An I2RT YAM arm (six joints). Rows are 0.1 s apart.
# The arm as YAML. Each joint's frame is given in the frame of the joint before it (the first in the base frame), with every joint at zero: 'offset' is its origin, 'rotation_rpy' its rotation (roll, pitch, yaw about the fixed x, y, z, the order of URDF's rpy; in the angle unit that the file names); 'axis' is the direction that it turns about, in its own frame. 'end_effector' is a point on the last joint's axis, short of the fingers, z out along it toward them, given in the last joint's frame.
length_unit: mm
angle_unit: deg
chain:
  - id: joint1
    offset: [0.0, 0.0, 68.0]
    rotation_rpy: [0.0, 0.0, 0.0]
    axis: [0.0, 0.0, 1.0]
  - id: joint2
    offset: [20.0, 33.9, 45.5]
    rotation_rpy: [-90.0, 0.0, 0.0]
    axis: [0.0, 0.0, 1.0]
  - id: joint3
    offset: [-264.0, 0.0, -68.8]
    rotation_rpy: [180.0, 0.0, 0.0]
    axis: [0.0, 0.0, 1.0]
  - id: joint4
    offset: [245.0, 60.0, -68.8]
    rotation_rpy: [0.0, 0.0, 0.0]
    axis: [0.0, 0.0, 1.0]
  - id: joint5
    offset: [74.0, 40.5, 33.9]
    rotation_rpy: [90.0, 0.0, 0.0]
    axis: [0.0, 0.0, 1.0]
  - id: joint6
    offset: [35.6, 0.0, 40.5]
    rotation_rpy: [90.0, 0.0, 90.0]
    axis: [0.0, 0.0, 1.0]
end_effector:
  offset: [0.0, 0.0, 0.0]
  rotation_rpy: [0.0, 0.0, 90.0]
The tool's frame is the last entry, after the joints.
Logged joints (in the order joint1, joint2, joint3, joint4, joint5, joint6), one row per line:
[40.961 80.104 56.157 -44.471 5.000 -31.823]
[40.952 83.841 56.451 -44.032 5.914 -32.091]
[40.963 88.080 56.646 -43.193 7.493 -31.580]
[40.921 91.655 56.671 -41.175 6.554 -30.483]
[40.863 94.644 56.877 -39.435 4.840 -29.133]
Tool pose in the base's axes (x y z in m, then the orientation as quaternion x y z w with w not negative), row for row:
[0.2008 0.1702 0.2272 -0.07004 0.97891 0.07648 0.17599]
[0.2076 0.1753 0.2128 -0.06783 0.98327 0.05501 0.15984]
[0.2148 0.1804 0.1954 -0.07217 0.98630 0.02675 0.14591]
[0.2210 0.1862 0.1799 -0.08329 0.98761 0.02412 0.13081]
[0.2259 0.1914 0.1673 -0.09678 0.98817 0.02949 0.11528]
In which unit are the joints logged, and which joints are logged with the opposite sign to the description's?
The joints are logged in degrees. Opposite sign: joint6.
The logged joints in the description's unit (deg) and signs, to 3 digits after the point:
[40.961 80.104 56.157 -44.471 5.000 31.823]
[40.952 83.841 56.451 -44.032 5.914 32.091]
[40.963 88.080 56.646 -43.193 7.493 31.580]
[40.921 91.655 56.671 -41.175 6.554 30.483]
[40.863 94.644 56.877 -39.435 4.840 29.133]

